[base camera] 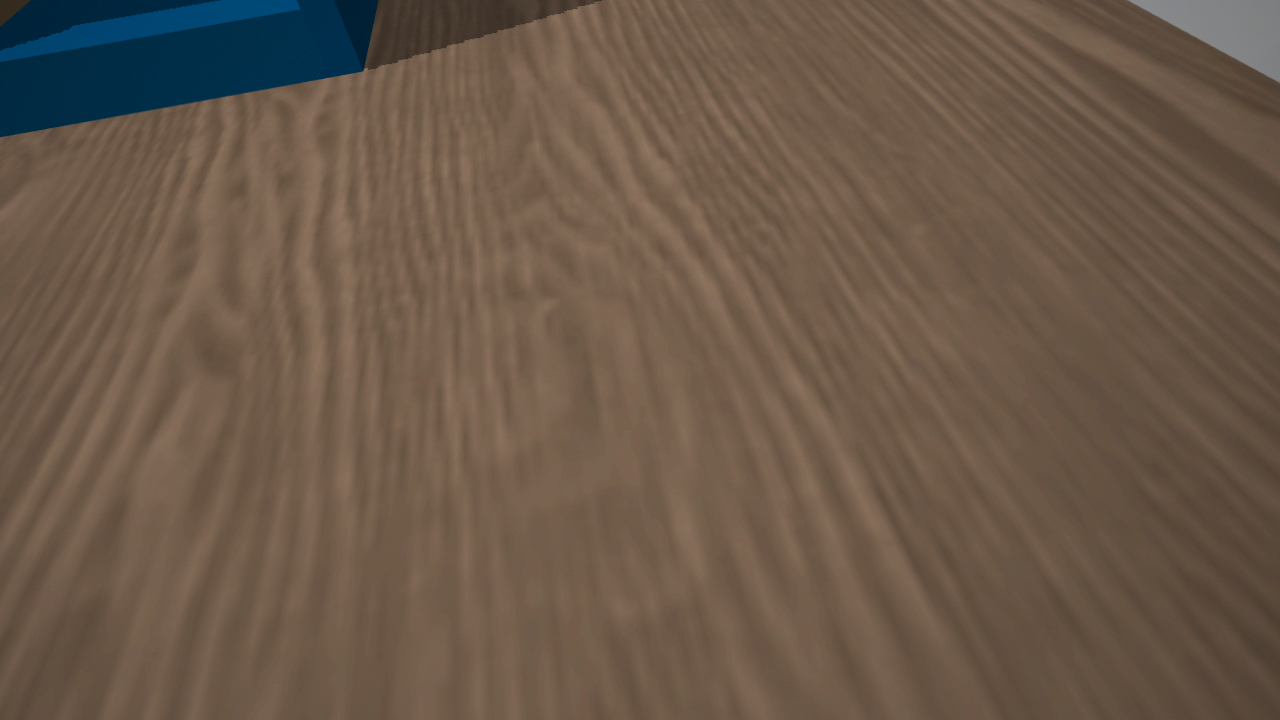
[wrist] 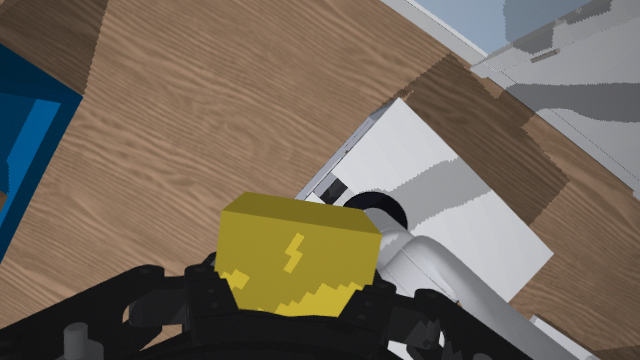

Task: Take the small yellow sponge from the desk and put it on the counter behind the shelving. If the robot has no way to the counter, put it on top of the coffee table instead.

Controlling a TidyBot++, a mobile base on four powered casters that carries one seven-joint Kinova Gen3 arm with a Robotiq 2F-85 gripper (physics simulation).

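Frame: origin at the arm's base, x ahead, y left, z up, level; metres.
Seen in the pictures: gripper, fingertip midpoint: [wrist: 293, 266].
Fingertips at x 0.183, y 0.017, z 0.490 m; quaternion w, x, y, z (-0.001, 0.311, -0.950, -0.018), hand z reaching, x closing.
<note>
Offsets run from my fingertips to a thing's top centre. "spot": to the spot under its first point. Level surfaces: height alone.
The small yellow sponge {dz +0.046, dx -0.007, dy +0.011 m} [wrist: 299, 255] is held between the two black fingertips at the bottom middle of the wrist view. My gripper [wrist: 293, 266] is shut on it, high above the wooden floor. The sponge and the gripper do not show in the base camera view. I cannot make out the desk, the shelving, the counter or the coffee table for certain in either view.
A blue open-framed piece {spot: dz -0.875, dx +0.700, dy +0.540 m} [base camera: 179, 94] [wrist: 42, 145] stands on the floor {dz -0.887 m} [base camera: 626, 358] [wrist: 200, 110] at the left. My white base [wrist: 425, 165] and grey arm [wrist: 430, 260] show at the right of the wrist view. A pale grey-white surface with a handle [wrist: 545, 55] lies at its upper right.
</note>
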